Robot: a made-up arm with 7 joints. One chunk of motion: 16 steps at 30 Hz.
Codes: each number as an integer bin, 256 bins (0 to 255) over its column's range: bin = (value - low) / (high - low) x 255, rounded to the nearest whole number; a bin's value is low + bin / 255 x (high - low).
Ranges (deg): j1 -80.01..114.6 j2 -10..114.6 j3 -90.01..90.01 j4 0..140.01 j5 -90.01..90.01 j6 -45.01..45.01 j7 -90.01..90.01
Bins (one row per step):
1: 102 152 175 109 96 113 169
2: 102 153 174 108 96 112 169
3: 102 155 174 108 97 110 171
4: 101 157 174 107 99 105 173
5: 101 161 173 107 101 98 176
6: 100 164 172 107 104 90 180
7: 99 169 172 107 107 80 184
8: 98 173 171 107 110 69 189
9: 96 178 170 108 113 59 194
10: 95 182 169 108 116 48 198
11: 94 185 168 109 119 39 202
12: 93 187 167 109 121 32 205
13: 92 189 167 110 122 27 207
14: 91 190 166 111 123 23 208
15: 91 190 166 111 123 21 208
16: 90 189 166 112 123 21 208
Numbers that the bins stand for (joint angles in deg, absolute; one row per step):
1: -2.17 64.27 33.53 59.85 -22.24 -5.12 29.30
2: -2.17 64.76 32.83 59.30 -22.24 -5.47 29.30
3: -2.17 65.74 32.83 59.30 -21.53 -6.18 30.71
4: -2.93 66.71 32.83 58.75 -20.12 -7.94 32.12
5: -2.93 68.67 32.12 58.75 -18.71 -10.41 34.24
6: -3.69 70.13 31.42 58.75 -16.59 -13.24 37.06
7: -4.46 72.58 31.42 58.75 -14.47 -16.77 39.89
8: -5.22 74.53 30.71 58.75 -12.35 -20.65 43.42
9: -6.75 76.98 30.00 59.30 -10.24 -24.18 46.95
10: -7.51 78.93 29.30 59.30 -8.12 -28.07 49.77
11: -8.27 80.40 28.59 59.85 -6.00 -31.24 52.59
12: -9.03 81.37 27.89 59.85 -4.59 -33.71 54.71
13: -9.80 82.35 27.89 60.40 -3.88 -35.48 56.12
14: -10.56 82.84 27.18 60.95 -3.18 -36.89 56.83
15: -10.56 82.84 27.18 60.95 -3.18 -37.60 56.83
16: -11.32 82.35 27.18 61.49 -3.18 -37.60 56.83

